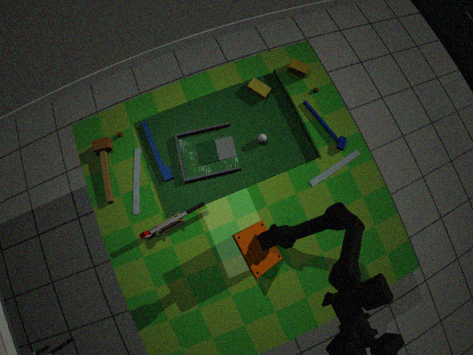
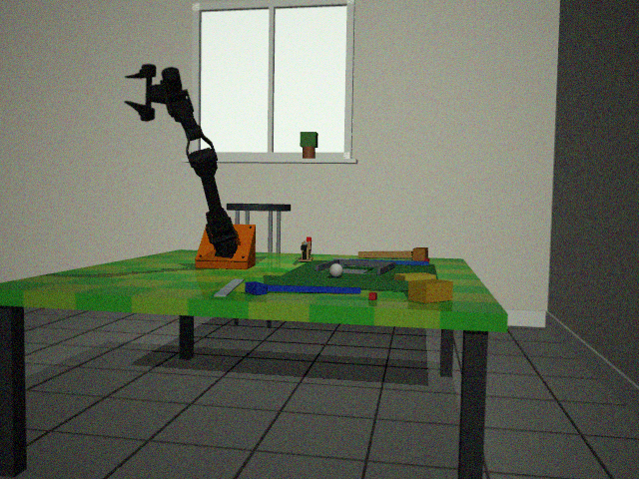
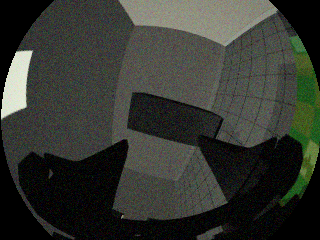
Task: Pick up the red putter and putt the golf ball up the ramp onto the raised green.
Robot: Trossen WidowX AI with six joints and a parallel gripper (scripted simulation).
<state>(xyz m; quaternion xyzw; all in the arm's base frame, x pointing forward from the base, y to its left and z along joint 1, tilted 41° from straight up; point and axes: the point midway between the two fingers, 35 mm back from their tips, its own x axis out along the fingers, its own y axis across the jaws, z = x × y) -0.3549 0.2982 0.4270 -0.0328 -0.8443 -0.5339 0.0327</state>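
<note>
My gripper tip is 56 cm short of the red putter, 38 cm to the right of it and 55 cm above it. From my gripper tip the other things lie so: white golf ball: 76 cm ahead, 11 cm to the right, 58 cm below.
</note>
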